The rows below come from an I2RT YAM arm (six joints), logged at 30 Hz.
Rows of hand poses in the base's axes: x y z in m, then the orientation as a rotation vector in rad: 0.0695 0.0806 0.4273 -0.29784 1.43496 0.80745; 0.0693 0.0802 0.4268 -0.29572 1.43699 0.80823; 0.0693 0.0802 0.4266 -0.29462 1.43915 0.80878; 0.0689 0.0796 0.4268 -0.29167 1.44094 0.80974; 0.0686 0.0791 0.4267 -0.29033 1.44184 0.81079; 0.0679 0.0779 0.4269 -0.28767 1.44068 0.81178; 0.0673 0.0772 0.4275 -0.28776 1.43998 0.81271; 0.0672 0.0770 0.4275 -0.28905 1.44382 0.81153; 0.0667 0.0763 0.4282 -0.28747 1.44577 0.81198; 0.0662 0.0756 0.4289 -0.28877 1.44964 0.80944; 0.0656 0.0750 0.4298 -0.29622 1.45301 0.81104; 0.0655 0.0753 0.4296 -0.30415 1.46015 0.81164; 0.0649 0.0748 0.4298 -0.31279 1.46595 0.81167; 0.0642 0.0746 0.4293 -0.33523 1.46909 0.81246; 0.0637 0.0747 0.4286 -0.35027 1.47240 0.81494; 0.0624 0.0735 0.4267 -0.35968 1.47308 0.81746; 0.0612 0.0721 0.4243 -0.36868 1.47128 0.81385; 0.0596 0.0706 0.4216 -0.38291 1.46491 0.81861; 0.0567 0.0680 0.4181 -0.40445 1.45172 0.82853; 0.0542 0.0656 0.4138 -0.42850 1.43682 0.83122; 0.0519 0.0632 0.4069 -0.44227 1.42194 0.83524; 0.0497 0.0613 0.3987 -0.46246 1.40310 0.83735
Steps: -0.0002 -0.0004 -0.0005 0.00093 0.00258 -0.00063; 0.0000 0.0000 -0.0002 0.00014 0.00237 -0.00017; -0.0004 -0.0006 0.0002 0.00162 0.00263 -0.00102; -0.0003 -0.0005 -0.0001 0.00103 0.00145 -0.00003; -0.0007 -0.0012 0.0002 0.00257 -0.00007 -0.00098; -0.0006 -0.0007 0.0006 0.00071 -0.00039 0.00065; -0.0001 -0.0002 0.0000 -0.00286 0.00276 0.00018; -0.0005 -0.0007 0.0007 0.00045 0.00228 -0.00053; -0.0005 -0.0007 0.0007 -0.00360 0.00240 -0.00074; -0.0006 -0.0006 0.0009 -0.00490 0.00155 0.00577; -0.0001 0.0003 -0.0002 -0.00714 0.00452 0.00559; -0.0006 -0.0005 0.0002 -0.00735 0.00300 0.00556; -0.0007 -0.0002 -0.0005 -0.01414 -0.00253 0.01436; -0.0005 0.0001 -0.0007 -0.00890 0.00003 0.01100; -0.0013 -0.0012 -0.0019 -0.00451 -0.00089 0.00748; -0.0012 -0.0014 -0.0024 -0.00654 -0.00488 0.00305; -0.0016 -0.0015 -0.0027 -0.00344 -0.00750 0.01176; -0.0029 -0.0026 -0.0035 -0.00240 -0.01349 0.01961; -0.0025 -0.0024 -0.0043 -0.00699 -0.01783 0.01635; -0.0023 -0.0024 -0.0069 -0.00016 -0.01485 0.01108; -0.0022 -0.0019 -0.0082 -0.00342 -0.02038 0.01379
